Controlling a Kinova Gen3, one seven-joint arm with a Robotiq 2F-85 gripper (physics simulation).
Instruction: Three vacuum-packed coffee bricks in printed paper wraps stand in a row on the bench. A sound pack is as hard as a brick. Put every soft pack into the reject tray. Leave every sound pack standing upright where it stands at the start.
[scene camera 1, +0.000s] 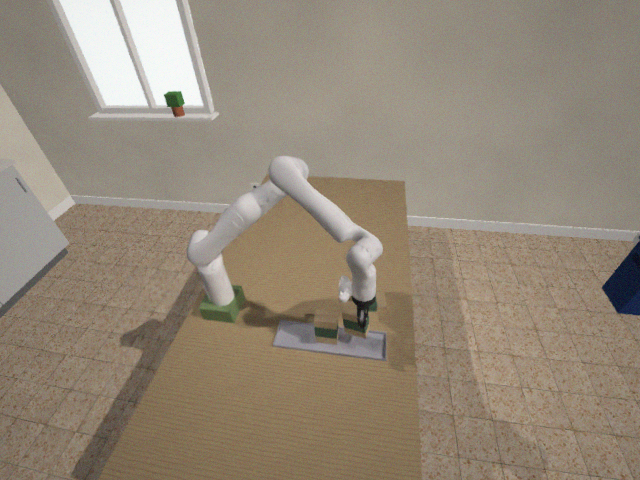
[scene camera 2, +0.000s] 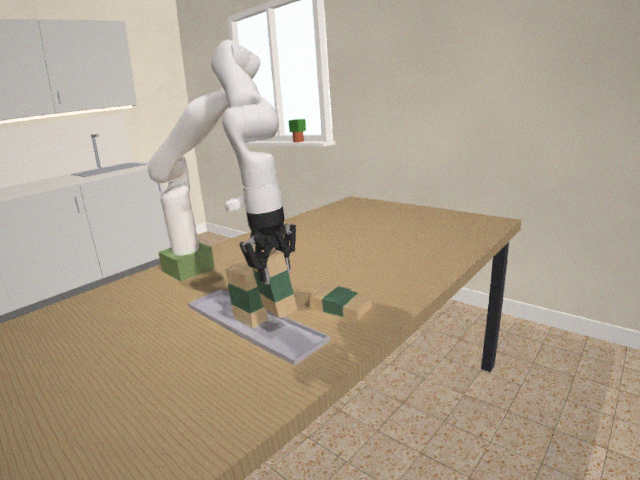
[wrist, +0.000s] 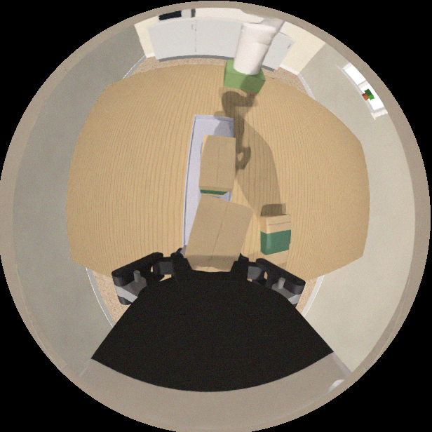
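Observation:
My gripper is shut on a coffee pack with a green band. This pack is slightly tilted, its lower end low over the reject tray; I cannot tell whether it touches. A second pack stands upright in the grey tray, close beside the held one. A third pack lies on its side on the bench behind the tray, mostly hidden by the gripper in scene camera 1.
The arm's green base block stands on the bench, beyond one end of the tray. The bench's long edge runs near the tray's other end and the lying pack.

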